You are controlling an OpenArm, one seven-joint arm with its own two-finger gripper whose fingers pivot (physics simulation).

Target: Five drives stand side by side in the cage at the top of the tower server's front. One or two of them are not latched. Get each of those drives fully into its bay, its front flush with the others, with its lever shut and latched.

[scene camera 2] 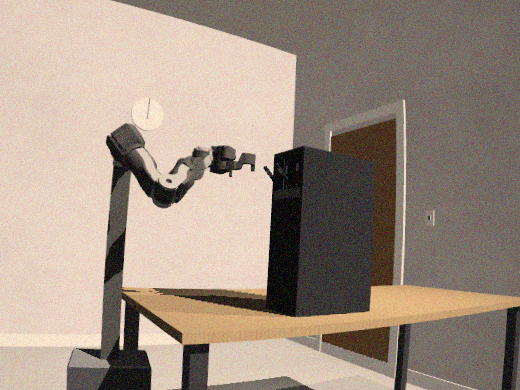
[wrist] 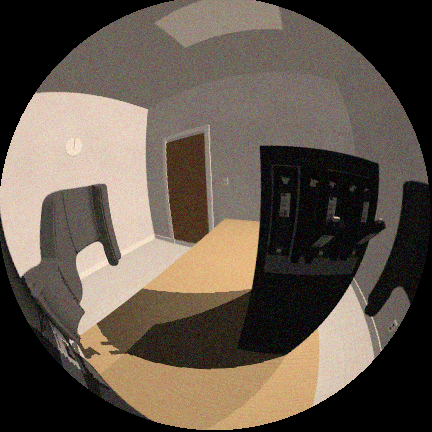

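Note:
The black tower server point(scene camera 2: 335, 235) point(wrist: 300, 310) stands upright on the table. The five drives are side by side in its top cage. In the wrist view, the leftmost drive point(wrist: 284, 205), the middle drive point(wrist: 331, 206) and the rightmost drive point(wrist: 366, 210) have their levers upright against their fronts. The second drive's lever point(wrist: 322, 241) and the fourth drive's lever point(wrist: 371, 233) tilt outward. A tilted lever point(scene camera 2: 269, 173) also sticks out in the scene view. How deep each drive sits is too dark to tell. My gripper point(scene camera 2: 241, 171) point(wrist: 216, 245) is open and empty, in front of the cage, apart from it.
The wooden table point(scene camera 2: 225, 325) point(wrist: 230, 250) bears the tower, whose shadow falls across its top. The arm's post point(scene camera 2: 115, 250) stands at the table's left end. A brown door point(scene camera 2: 382, 200) point(wrist: 187, 190) is in the wall behind.

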